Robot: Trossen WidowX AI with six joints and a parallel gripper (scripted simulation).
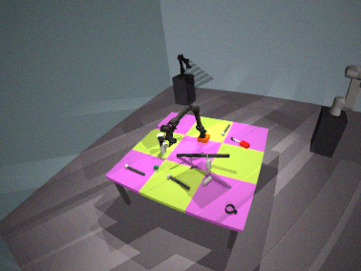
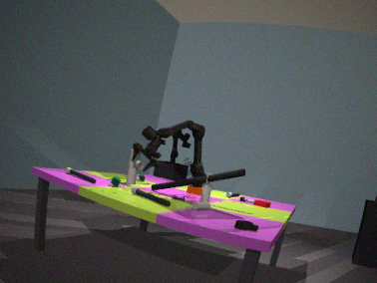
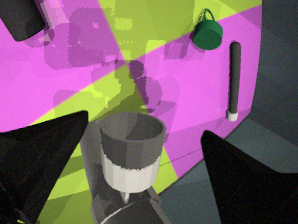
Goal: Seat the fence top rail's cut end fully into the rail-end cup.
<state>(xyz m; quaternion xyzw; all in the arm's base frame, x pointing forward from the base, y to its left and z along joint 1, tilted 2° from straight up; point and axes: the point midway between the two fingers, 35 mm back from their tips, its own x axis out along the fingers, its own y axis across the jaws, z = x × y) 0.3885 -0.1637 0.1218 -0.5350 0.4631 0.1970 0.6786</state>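
Right now the grey rail-end cup is 20 mm to the right of my gripper tip, 20 mm behind it and 10 mm above it. Round my gripper tip: short grey post 430 mm to the left, 80 mm behind, 10 mm below; green object 200 mm ahead, 100 mm below, 40 mm to the left; white cylinder 500 mm to the left, 100 mm below, 80 mm ahead.
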